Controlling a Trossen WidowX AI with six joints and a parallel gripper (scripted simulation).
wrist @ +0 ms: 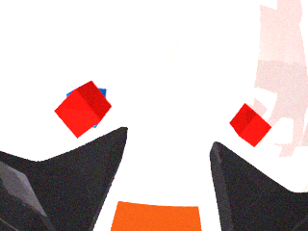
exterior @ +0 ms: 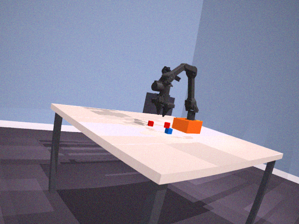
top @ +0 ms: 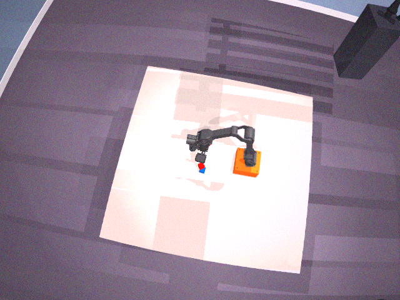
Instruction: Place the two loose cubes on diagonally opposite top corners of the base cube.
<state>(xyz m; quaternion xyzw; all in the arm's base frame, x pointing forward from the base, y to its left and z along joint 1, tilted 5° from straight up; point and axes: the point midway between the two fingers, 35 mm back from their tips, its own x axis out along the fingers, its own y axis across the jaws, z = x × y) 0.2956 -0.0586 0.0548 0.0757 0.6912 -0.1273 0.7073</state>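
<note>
Now: gripper tip 90 mm to the right of the blue cube and 80 mm above it.
</note>
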